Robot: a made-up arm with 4 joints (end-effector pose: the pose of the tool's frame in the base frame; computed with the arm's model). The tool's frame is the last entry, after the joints. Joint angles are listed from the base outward.
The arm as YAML. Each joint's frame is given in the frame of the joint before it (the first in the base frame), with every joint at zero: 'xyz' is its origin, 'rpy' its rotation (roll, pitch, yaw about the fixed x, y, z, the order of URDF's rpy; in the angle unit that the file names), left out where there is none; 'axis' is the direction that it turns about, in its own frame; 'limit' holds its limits. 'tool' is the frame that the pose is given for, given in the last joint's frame.
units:
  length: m
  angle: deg
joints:
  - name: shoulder
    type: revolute
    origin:
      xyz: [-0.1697, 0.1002, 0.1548]
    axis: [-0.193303, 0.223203, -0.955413]
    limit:
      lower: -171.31
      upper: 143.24
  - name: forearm
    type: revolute
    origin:
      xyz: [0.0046, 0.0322, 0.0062]
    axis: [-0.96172, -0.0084, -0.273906]
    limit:
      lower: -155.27
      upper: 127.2
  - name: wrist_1
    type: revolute
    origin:
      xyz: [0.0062, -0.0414, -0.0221]
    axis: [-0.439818, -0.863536, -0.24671]
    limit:
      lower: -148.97
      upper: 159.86
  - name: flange
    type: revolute
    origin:
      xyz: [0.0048, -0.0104, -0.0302]
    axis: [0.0, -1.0, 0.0]
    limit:
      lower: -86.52
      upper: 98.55
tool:
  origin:
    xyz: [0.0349, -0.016, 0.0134]
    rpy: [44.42, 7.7, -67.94]
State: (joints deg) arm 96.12 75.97 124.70 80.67
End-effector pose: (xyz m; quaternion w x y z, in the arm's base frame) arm -0.1498 0.1300 0.1963 0.7841 -0.1539 -0.0822 0.5956
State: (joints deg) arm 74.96 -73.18 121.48 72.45
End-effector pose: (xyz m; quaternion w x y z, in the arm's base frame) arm -0.1611 0.1125 0.0953 0.0471 0.3420 0.9373 -0.0473
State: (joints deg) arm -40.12 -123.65 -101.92 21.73
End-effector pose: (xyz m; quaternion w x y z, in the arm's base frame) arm -0.2463 0.1683 0.1622 0.0883 0.1877 0.8660 0.4550
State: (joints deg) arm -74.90 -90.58 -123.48 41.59
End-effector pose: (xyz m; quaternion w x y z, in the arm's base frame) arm -0.2472 0.1325 0.1199 0.2400 -0.1222 0.8931 0.3604
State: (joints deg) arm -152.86 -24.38 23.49 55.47
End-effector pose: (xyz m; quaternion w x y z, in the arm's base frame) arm -0.1844 0.1417 0.1513 0.1255 0.8118 0.4417 0.3607
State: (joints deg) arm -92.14 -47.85 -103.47 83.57
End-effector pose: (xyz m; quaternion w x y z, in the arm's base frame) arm -0.1853 0.1454 0.1031 0.5452 0.3223 0.7720 0.0536
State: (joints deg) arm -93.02 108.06 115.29 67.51
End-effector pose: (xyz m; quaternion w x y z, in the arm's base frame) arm -0.2083 0.0500 0.1852 0.4875 0.0171 0.4496 -0.7483
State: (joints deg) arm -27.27 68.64 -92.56 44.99
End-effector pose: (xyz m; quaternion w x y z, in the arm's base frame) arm -0.1629 0.0606 0.1801 0.7768 0.1639 -0.1240 -0.5953
